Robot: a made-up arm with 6 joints.
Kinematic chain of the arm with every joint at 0, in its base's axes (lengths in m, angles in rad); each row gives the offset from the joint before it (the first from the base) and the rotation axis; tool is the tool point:
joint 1: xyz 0 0 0.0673 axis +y
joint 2: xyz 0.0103 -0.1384 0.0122 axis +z
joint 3: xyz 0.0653 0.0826 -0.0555 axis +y
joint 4: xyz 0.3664 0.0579 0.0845 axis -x
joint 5: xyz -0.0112 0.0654 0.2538 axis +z
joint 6: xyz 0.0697 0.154 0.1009 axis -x
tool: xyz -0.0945 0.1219 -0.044
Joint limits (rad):
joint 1: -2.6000..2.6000
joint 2: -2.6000..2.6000
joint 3: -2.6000..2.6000
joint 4: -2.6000..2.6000
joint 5: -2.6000..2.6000
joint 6: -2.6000..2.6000
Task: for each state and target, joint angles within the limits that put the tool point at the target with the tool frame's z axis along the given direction. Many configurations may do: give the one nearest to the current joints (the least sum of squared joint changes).
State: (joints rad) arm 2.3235 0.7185 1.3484 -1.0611 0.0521 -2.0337
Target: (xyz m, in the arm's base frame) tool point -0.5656 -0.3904 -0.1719 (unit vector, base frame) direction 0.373 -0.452 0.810
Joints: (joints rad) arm 2.1948 0.0953 1.5039 -1.5188 0.1154 -1.2469
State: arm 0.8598 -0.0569 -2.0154 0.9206 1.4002 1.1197
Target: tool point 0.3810 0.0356 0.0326 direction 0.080 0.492 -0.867
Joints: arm 0.4347 -0.9796 -1.3096 1.2992 1.3103 0.9214
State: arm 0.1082 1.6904 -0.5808 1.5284 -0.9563 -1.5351
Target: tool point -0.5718 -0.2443 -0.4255 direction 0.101 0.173 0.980
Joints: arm -0.3952 2.3258 0.1126 1.6606 -0.3532 -2.1345
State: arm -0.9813 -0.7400 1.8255 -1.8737 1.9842 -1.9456
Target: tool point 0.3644 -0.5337 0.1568 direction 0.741 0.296 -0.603
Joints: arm -1.0461 -0.3802 1.6869 -1.1171 1.5410 -1.8313
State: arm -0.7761 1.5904 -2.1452 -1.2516 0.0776 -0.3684
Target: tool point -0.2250 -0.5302 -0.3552 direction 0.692 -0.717 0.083
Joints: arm -0.3915 1.0019 -2.4404 -0.8095 0.1454 -0.4606
